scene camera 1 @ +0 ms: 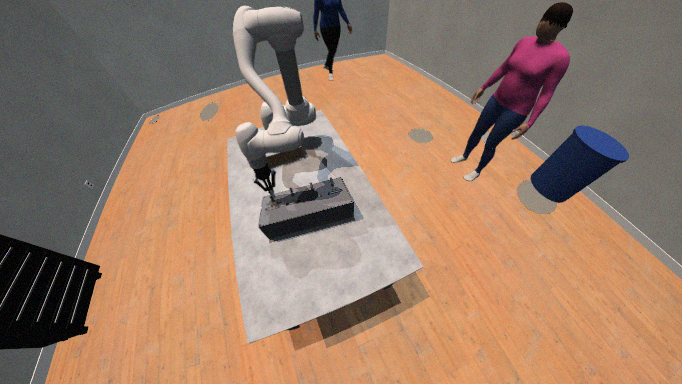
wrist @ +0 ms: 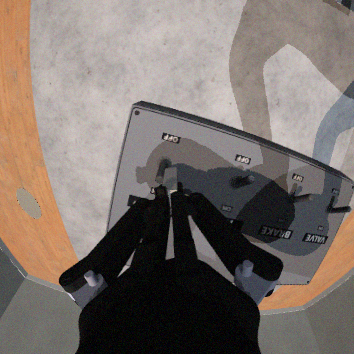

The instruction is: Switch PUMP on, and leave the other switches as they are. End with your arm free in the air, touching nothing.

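Frame: origin at the arm's base, x right, y ahead, z up, level; centimetres.
Where they show: gripper, between the fingertips: (scene camera 1: 273, 197) (wrist: 171, 176).
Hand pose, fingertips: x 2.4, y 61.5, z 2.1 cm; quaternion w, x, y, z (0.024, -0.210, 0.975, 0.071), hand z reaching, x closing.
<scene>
Things, the pixels of their centre, and the offset from my fingertips. Level surfaces: height alone.
- dark grey switch box, middle of its body: (wrist: 242, 208) (scene camera 1: 305, 205) dy +5.9, dx -16.8, dz -5.9 cm
- end lever, middle of its body: (wrist: 161, 170) dy -0.2, dx +1.5, dz -0.5 cm
- second lever, middle of its body: (wrist: 242, 181) dy -2.2, dx -10.4, dz -1.0 cm
- third lever, middle of its body: (wrist: 300, 198) dy -2.7, dx -22.4, dz -1.0 cm
- fourth lever, middle of its body: (wrist: 339, 209) dy -3.3, dx -34.4, dz -1.0 cm
- BRAKE label, middle of its body: (wrist: 275, 232) dy +5.6, dx -22.8, dz -0.6 cm
- VALVE label, middle of its body: (wrist: 315, 238) dy +5.0, dx -34.8, dz -0.6 cm
- grey table, height of its surface: dz -11.7 cm
A dark grey switch box (scene camera 1: 307, 220) (wrist: 131, 161) stands on the table with several levers in a row. My gripper (scene camera 1: 273, 198) (wrist: 171, 176) is shut and empty, low over the end of the box at the left in both views. In the wrist view, the end lever (wrist: 162, 171) shows just beyond the fingertips; contact and its setting are unclear. The second lever (wrist: 244, 180), third lever (wrist: 303, 197) and fourth lever (wrist: 341, 208) stand to the right. The BRAKE label (wrist: 276, 231) and VALVE label (wrist: 315, 238) are readable. No PUMP label is readable; my fingers hide part of the panel.
The box stands on a grey table (scene camera 1: 310, 305) (wrist: 90, 100). A person in pink (scene camera 1: 530, 75) and a blue barrel (scene camera 1: 575, 165) are on the right. A person in blue (scene camera 1: 330, 15) is at the back. A black slatted object (scene camera 1: 45, 295) is at the left.
</scene>
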